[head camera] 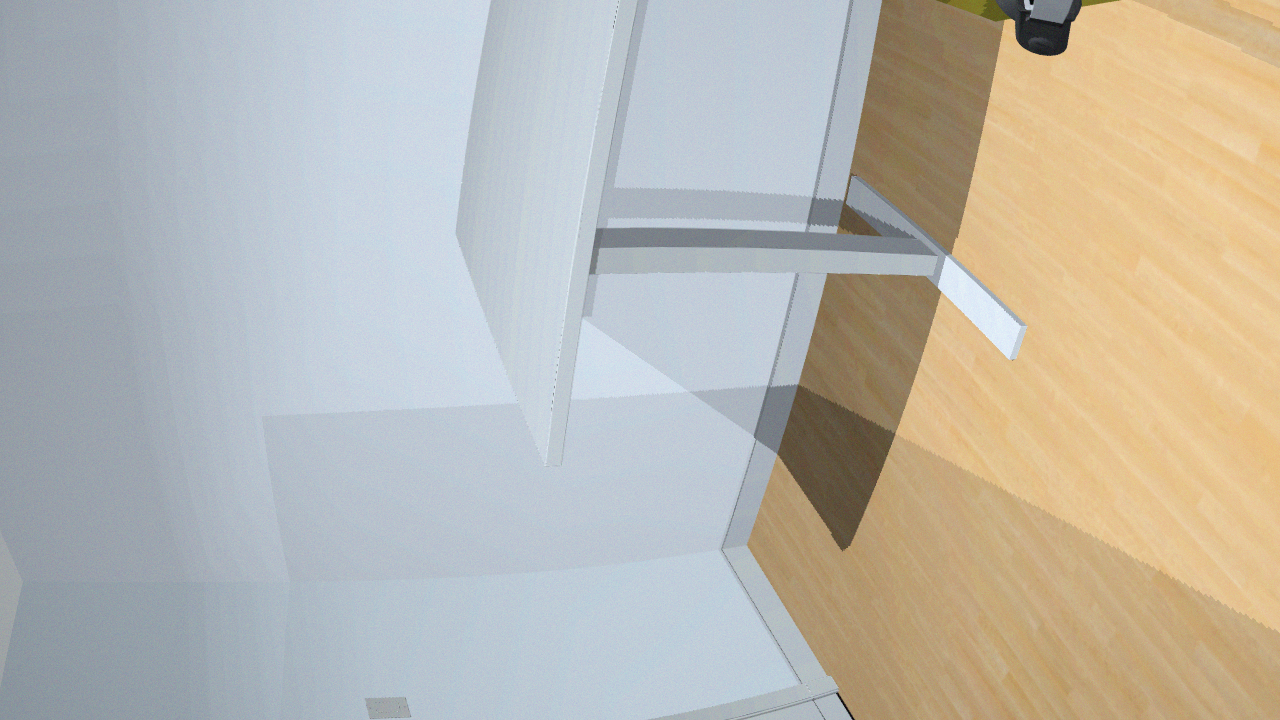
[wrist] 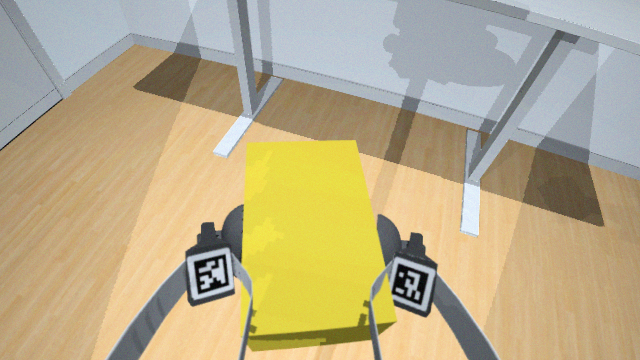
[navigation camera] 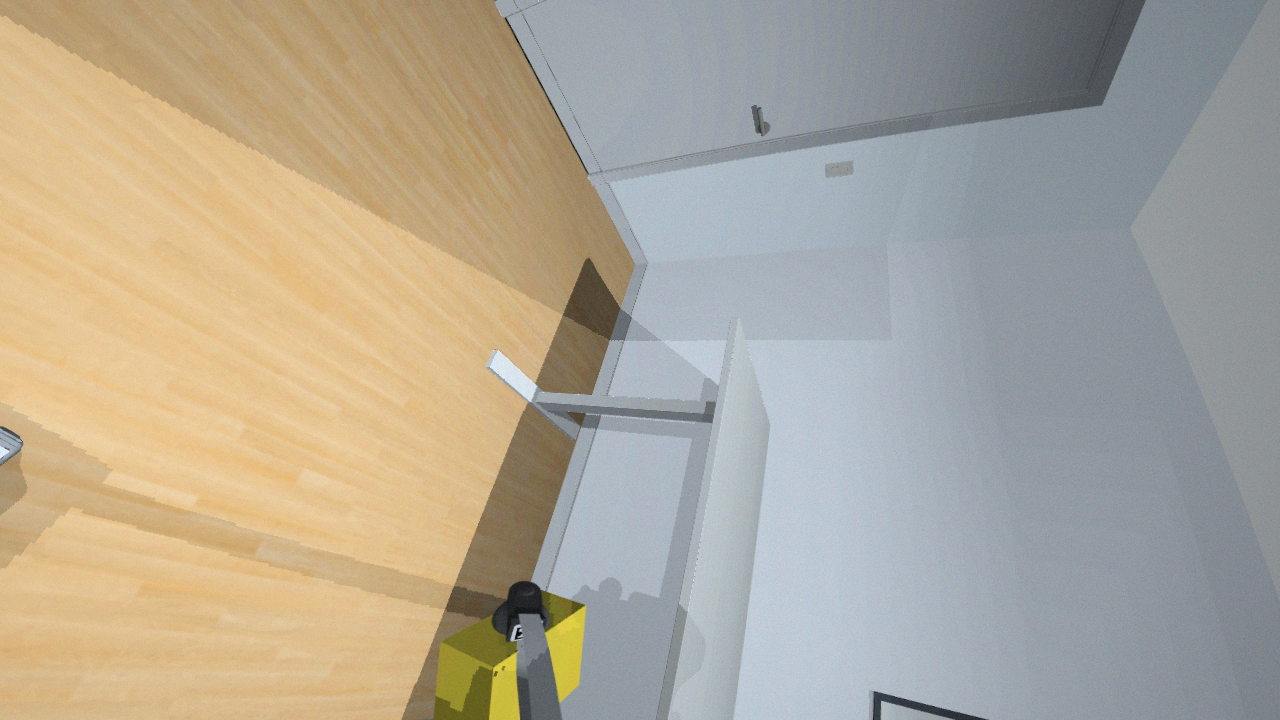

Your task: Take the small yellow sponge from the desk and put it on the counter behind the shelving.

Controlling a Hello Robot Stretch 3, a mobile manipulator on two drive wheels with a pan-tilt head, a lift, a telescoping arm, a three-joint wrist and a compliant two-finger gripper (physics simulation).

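Frame: origin at the robot's base, x ahead, y left, z up, level; centimetres.
Seen in the pictures: gripper, fingertip midpoint: (wrist: 311, 234).
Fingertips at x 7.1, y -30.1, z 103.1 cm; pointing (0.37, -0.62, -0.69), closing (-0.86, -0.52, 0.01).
A point is followed by its place in that frame.
The small yellow sponge (wrist: 306, 190) {x 7.7, y -30.4, z 106.7 cm} (navigation camera: 565, 653) {x 8.7, y -31.0, z 106.7 cm} (head camera: 982, 8) {x 11.7, y -30.3, z 104.2 cm} is between the two fingertips of my gripper (wrist: 311, 234) {x 7.1, y -30.1, z 103.1 cm} (navigation camera: 523, 608) (head camera: 1043, 26). The gripper is shut on it, with a rubber tip against each side, and the sponge is held up in the air over the floor. A white table (head camera: 537, 223) {x 83.2, y -103.1, z 95.0 cm} (navigation camera: 729, 537) {x 58.3, y -121.4, z 95.0 cm} (wrist: 600, 22) {x -17.2, y -115.6, z 95.0 cm} with T-shaped legs stands along the wall, beyond the sponge in the wrist view. I cannot tell whether it is the desk or the counter. Part of its top shows in the head view. The shelving does not show in these views.
The table's legs have low white feet (wrist: 470, 210) (head camera: 984, 308) (navigation camera: 512, 374) that reach out over the wooden floor. A grey door (navigation camera: 850, 53) {x 204.9, y -35.9, z 126.9 cm} (wrist: 25, 75) {x 209.2, y -53.5, z 24.9 cm} is in the side wall. A dark-rimmed object (navigation camera: 7, 445) {x 3.3, y -15.3, z 15.8 cm} shows at the left edge of the navigation view.
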